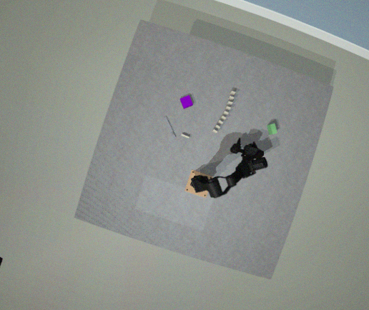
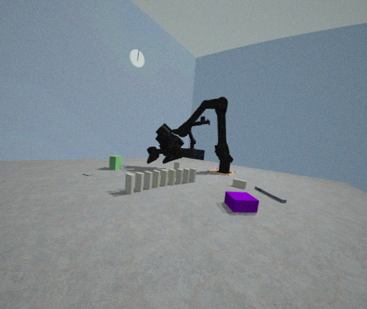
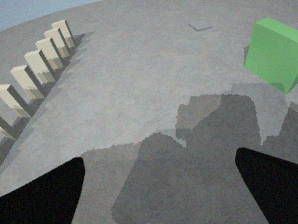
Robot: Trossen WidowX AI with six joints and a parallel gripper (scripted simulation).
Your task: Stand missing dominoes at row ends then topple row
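Now: the thin rod 120 mm behind my gripper tip, 440 mm to the left of it and 40 mm below it. The rest, counted from my gripper tip: flat grey piece (260 mm ahead, 40 mm to the right, 40 mm below).
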